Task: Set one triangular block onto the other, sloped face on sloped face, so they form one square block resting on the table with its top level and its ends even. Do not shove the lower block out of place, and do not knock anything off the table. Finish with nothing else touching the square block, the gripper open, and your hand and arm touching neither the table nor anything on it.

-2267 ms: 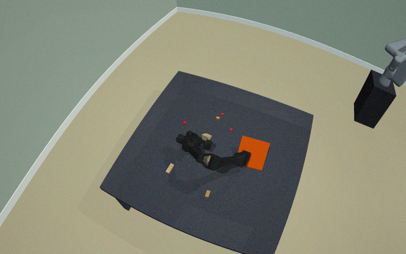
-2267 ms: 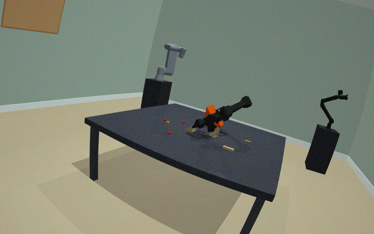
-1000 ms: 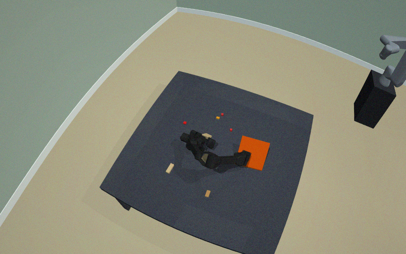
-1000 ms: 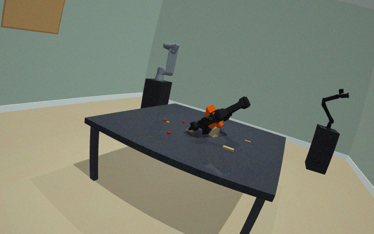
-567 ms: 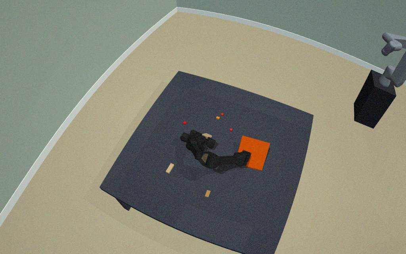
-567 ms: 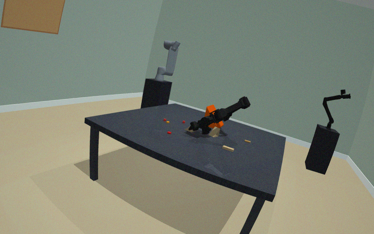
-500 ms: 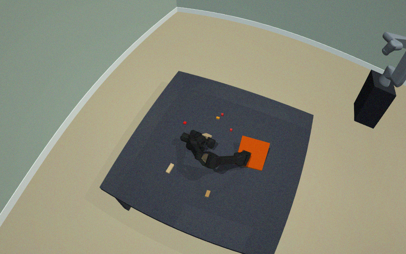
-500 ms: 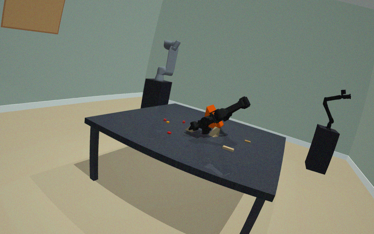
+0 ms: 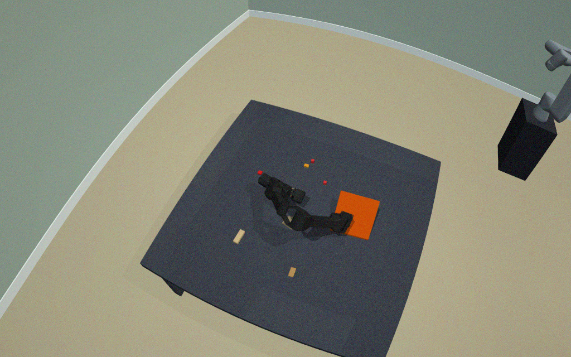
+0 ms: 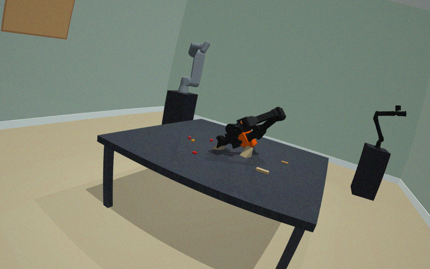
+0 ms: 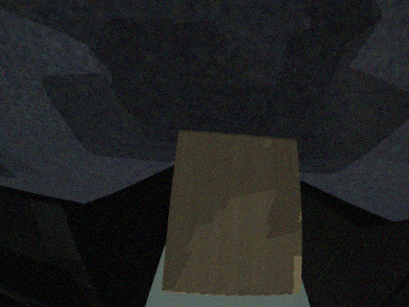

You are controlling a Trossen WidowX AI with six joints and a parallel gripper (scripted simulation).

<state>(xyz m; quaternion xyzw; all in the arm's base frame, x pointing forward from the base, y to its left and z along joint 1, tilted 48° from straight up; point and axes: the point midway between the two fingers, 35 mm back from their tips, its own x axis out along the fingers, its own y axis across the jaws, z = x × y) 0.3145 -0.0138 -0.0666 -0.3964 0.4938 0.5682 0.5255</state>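
Right now the orange piece is 10 mm behind my gripper tip, 200 mm to the right of it and 20 mm below it. Also, from my gripper tip: tan triangular block (10 mm to the left).
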